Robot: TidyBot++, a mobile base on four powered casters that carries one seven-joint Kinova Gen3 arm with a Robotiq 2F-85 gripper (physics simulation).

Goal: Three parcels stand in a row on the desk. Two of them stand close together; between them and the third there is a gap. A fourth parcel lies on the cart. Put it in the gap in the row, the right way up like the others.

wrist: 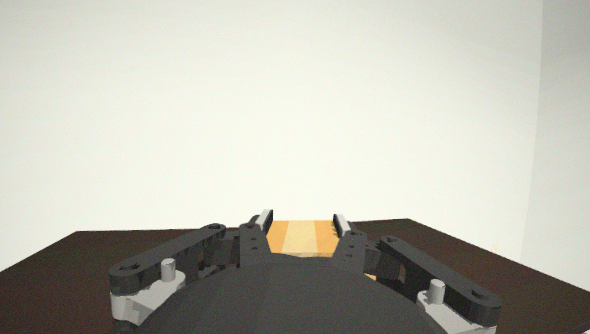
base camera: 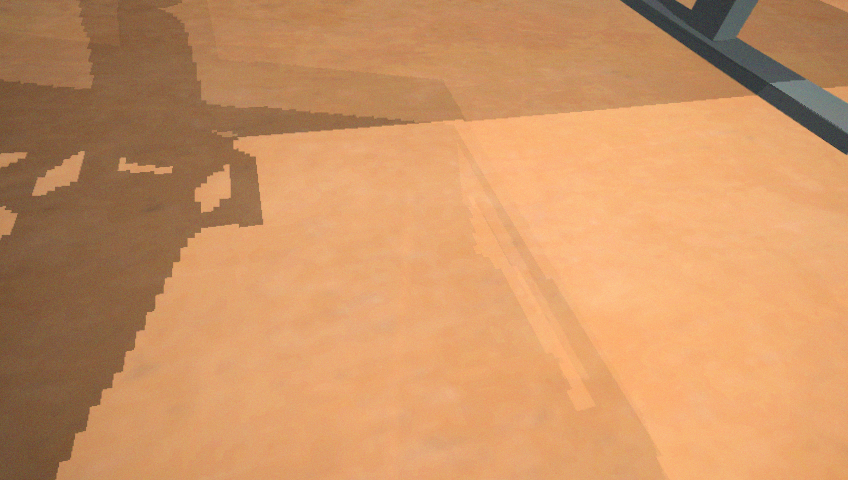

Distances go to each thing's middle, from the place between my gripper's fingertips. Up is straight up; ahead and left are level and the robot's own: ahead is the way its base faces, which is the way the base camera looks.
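There's the small brown parcel [wrist: 304,238], and it's behind my hand by 30 mm and below it by 20 mm.
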